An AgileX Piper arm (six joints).
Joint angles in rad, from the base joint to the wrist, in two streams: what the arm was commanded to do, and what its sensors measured. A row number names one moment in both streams.
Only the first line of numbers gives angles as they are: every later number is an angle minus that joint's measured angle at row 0.
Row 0, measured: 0.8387, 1.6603, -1.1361, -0.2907, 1.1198, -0.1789
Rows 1 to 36, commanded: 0.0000, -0.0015, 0.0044, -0.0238, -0.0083, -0.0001; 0.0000, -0.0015, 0.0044, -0.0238, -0.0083, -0.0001; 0.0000, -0.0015, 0.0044, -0.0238, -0.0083, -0.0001; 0.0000, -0.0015, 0.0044, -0.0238, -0.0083, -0.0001; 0.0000, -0.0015, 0.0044, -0.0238, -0.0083, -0.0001; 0.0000, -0.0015, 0.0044, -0.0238, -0.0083, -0.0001; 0.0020, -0.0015, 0.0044, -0.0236, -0.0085, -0.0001; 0.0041, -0.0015, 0.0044, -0.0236, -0.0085, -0.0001; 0.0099, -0.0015, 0.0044, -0.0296, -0.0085, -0.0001; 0.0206, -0.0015, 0.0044, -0.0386, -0.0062, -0.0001; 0.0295, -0.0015, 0.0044, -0.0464, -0.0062, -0.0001; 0.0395, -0.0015, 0.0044, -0.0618, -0.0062, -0.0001; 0.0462, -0.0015, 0.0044, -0.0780, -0.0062, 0.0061; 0.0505, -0.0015, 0.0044, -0.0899, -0.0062, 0.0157; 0.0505, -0.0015, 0.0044, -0.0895, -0.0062, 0.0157; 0.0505, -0.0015, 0.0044, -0.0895, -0.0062, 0.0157; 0.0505, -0.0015, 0.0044, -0.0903, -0.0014, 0.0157; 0.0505, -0.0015, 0.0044, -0.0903, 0.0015, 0.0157; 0.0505, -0.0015, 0.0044, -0.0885, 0.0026, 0.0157; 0.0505, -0.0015, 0.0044, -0.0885, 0.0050, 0.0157; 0.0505, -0.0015, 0.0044, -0.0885, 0.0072, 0.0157; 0.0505, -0.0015, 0.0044, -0.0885, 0.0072, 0.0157; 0.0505, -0.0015, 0.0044, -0.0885, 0.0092, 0.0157; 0.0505, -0.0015, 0.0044, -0.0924, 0.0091, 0.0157; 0.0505, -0.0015, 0.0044, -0.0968, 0.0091, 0.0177; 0.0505, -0.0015, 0.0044, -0.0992, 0.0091, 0.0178; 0.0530, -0.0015, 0.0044, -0.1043, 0.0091, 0.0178; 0.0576, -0.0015, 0.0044, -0.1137, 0.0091, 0.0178; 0.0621, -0.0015, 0.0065, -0.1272, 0.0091, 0.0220; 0.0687, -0.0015, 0.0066, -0.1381, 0.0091, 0.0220; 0.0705, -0.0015, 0.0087, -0.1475, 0.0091, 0.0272; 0.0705, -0.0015, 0.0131, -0.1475, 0.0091, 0.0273; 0.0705, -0.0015, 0.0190, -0.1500, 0.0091, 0.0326; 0.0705, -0.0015, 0.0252, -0.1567, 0.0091, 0.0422; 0.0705, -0.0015, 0.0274, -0.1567, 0.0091, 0.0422; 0.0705, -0.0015, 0.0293, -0.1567, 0.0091, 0.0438
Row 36, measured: 0.0692, 0.0000, 0.0147, -0.1385, 0.0090, 0.0269
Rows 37 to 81, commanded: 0.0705, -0.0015, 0.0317, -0.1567, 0.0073, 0.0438; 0.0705, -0.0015, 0.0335, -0.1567, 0.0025, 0.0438; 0.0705, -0.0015, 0.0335, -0.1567, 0.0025, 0.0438; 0.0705, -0.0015, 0.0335, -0.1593, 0.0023, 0.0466; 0.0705, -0.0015, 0.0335, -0.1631, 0.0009, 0.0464; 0.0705, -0.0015, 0.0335, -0.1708, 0.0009, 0.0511; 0.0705, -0.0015, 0.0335, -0.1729, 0.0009, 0.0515; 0.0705, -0.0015, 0.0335, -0.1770, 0.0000, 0.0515; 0.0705, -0.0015, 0.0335, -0.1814, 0.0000, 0.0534; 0.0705, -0.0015, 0.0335, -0.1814, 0.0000, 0.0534; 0.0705, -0.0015, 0.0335, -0.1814, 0.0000, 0.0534; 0.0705, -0.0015, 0.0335, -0.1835, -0.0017, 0.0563; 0.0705, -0.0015, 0.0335, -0.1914, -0.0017, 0.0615; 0.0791, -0.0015, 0.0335, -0.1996, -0.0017, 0.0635; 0.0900, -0.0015, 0.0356, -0.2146, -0.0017, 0.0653; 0.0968, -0.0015, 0.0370, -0.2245, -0.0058, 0.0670; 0.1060, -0.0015, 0.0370, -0.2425, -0.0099, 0.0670; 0.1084, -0.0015, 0.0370, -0.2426, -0.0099, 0.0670; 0.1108, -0.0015, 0.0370, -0.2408, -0.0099, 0.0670; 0.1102, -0.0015, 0.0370, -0.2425, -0.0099, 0.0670; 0.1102, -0.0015, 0.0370, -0.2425, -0.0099, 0.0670; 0.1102, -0.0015, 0.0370, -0.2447, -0.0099, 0.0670; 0.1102, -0.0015, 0.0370, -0.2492, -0.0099, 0.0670; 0.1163, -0.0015, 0.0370, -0.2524, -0.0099, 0.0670; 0.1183, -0.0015, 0.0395, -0.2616, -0.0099, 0.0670; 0.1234, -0.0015, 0.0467, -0.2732, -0.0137, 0.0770; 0.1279, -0.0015, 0.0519, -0.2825, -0.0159, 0.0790; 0.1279, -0.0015, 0.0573, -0.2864, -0.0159, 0.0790; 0.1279, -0.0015, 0.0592, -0.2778, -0.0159, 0.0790; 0.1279, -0.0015, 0.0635, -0.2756, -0.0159, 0.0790; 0.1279, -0.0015, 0.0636, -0.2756, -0.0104, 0.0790; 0.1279, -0.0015, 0.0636, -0.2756, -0.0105, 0.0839; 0.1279, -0.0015, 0.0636, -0.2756, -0.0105, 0.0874; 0.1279, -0.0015, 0.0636, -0.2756, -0.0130, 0.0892; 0.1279, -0.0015, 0.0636, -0.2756, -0.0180, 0.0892; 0.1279, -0.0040, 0.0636, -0.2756, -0.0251, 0.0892; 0.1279, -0.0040, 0.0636, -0.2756, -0.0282, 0.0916; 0.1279, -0.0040, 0.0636, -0.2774, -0.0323, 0.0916; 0.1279, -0.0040, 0.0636, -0.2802, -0.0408, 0.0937; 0.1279, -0.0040, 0.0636, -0.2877, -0.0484, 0.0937; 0.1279, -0.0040, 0.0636, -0.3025, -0.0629, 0.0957; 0.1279, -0.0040, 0.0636, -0.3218, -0.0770, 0.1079; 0.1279, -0.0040, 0.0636, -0.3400, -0.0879, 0.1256; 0.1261, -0.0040, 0.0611, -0.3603, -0.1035, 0.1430; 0.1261, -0.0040, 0.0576, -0.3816, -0.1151, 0.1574
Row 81, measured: 0.1255, 0.0019, 0.0602, -0.3013, -0.0651, 0.1068
